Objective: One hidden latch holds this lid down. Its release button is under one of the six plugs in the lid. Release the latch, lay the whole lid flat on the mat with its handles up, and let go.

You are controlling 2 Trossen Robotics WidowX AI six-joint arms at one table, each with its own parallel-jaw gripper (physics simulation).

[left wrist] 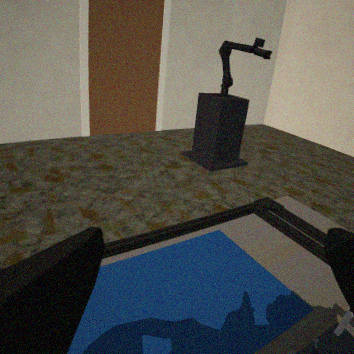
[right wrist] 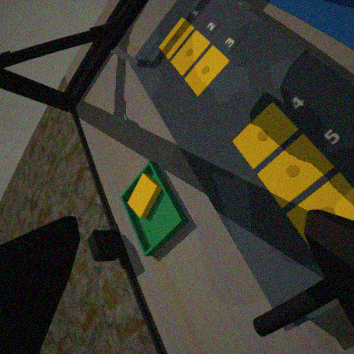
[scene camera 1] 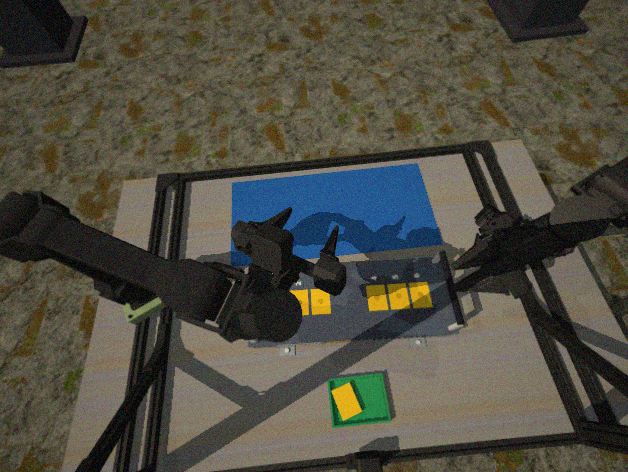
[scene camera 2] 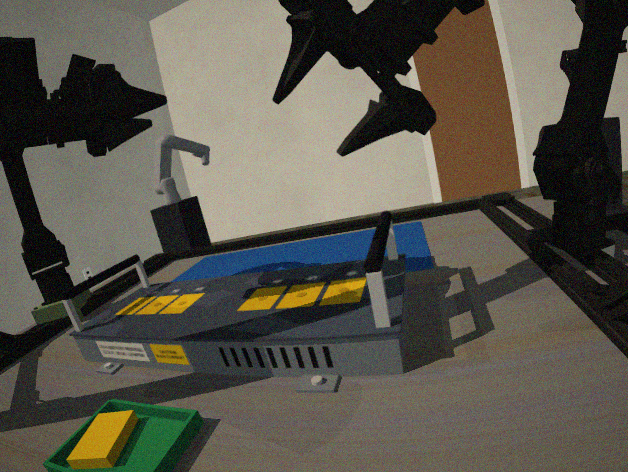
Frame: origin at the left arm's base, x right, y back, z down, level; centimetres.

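Seen in the pictures: left gripper, fingertip midpoint: [left wrist: 215, 239] [scene camera 1: 313, 217] [scene camera 2: 158, 112]; right gripper, fingertip midpoint: [right wrist: 193, 225] [scene camera 1: 452, 277] [scene camera 2: 309, 129]; left arm's base, origin of the base link: [scene camera 1: 141, 292] [scene camera 2: 60, 297]; right arm's base, origin of the base link: [scene camera 2: 580, 243].
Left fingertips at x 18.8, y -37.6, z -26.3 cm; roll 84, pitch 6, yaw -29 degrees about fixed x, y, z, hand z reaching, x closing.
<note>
Pixels of each thing's middle, then the offset from my left fingertips to it. "*": a spot on its surface instead. Level surfaces: height alone.
- grey lid, surface spot: [right wrist: 215, 117] [scene camera 1: 351, 311] * dx +12.1, dy -1.2, dz +26.7 cm
- blue mat, its level: dz +31.4 cm
- among them plug 3, body centre: [right wrist: 207, 71] [scene camera 2: 183, 307] [scene camera 1: 320, 301] dx +6.2, dy +3.4, dz +27.3 cm
- plug 4, body centre: [right wrist: 262, 134] [scene camera 2: 262, 297] dx +12.6, dy -7.9, dz +26.7 cm
- green tray, body centre: [scene camera 2: 123, 444] [right wrist: 150, 207] [scene camera 1: 357, 399] dx +27.3, dy +7.9, dz +30.7 cm
- loose yellow block, body centre: [scene camera 2: 104, 438] [right wrist: 143, 195] [scene camera 1: 346, 401] dx +26.1, dy +10.1, dz +30.5 cm
The grey lid [scene camera 1: 350, 319] [scene camera 2: 218, 299] [right wrist: 215, 117] lies level on its box, beside the blue mat [scene camera 1: 324, 182] [scene camera 2: 223, 263] [left wrist: 190, 270] [right wrist: 325, 20]. Six yellow plugs sit in it, among them plug 3 [scene camera 2: 185, 303] [right wrist: 206, 70] and plug 4 [scene camera 2: 261, 299] [right wrist: 265, 135]. No release button shows. Its black-barred handles stand up, one at the right [scene camera 1: 451, 289] [scene camera 2: 378, 243] [right wrist: 295, 307], one at the left [scene camera 2: 101, 276]. My left gripper [scene camera 1: 312, 219] [scene camera 2: 158, 110] [left wrist: 215, 239] is open, high above the mat side. My right gripper [scene camera 1: 453, 278] [scene camera 2: 308, 127] [right wrist: 193, 225] is open and empty, raised above the lid's right part.
A green tray [scene camera 1: 378, 419] [scene camera 2: 175, 454] [right wrist: 172, 235] holds a loose yellow block [scene camera 1: 346, 400] [scene camera 2: 104, 439] [right wrist: 144, 195], in front of the box. Small grey brackets [scene camera 1: 287, 350] [scene camera 2: 318, 381] stand at the box's front. Dark frame rails border the table. The left arm hides part of the lid in scene camera 1.
</note>
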